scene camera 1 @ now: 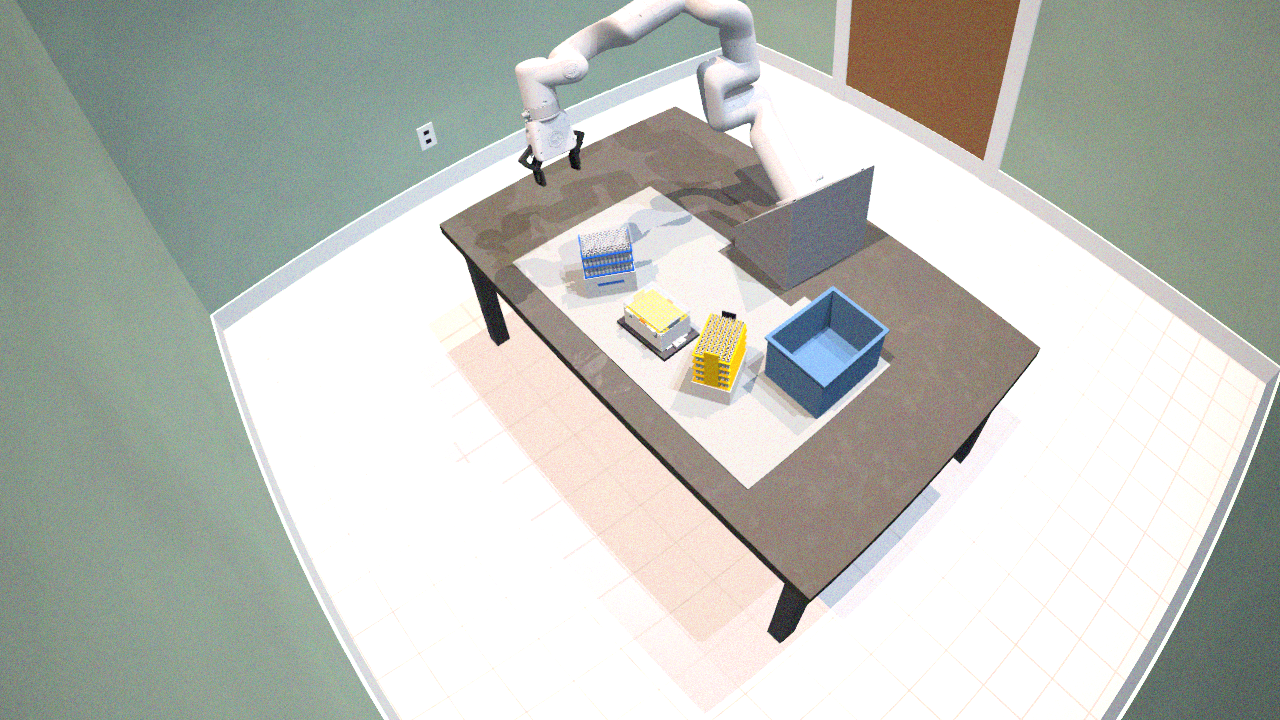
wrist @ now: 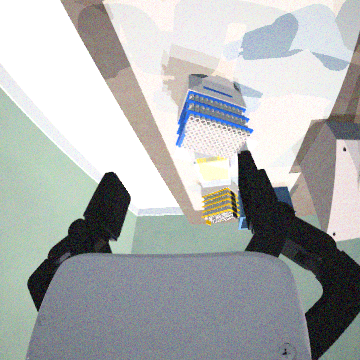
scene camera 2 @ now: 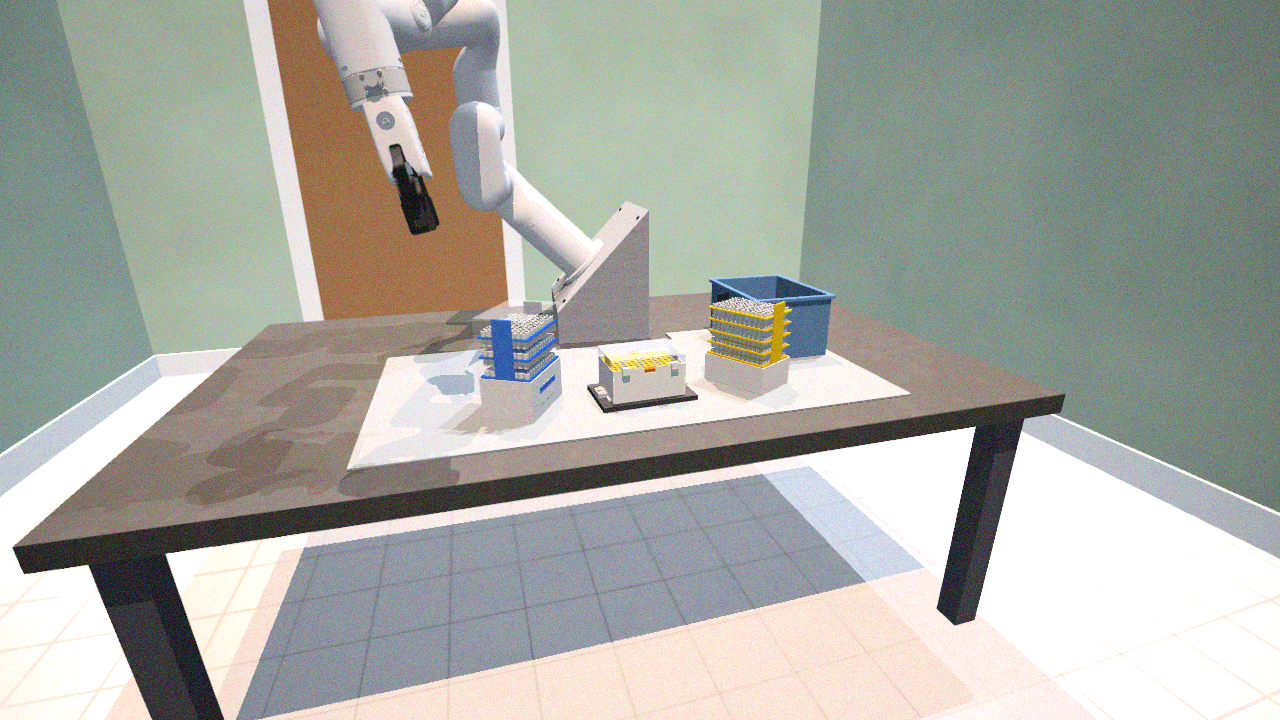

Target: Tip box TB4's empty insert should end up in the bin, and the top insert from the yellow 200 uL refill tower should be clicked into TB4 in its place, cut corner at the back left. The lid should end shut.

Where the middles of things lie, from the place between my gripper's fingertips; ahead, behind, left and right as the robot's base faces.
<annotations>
I see the tip box lid [scene camera 2: 660, 352] 300 mm to the left of my hand, 210 mm below it and 40 mm behind it. From my hand the other things lie so: blue bin [scene camera 1: 819, 354] (610 mm to the left, 260 mm behind, 220 mm below).
</annotations>
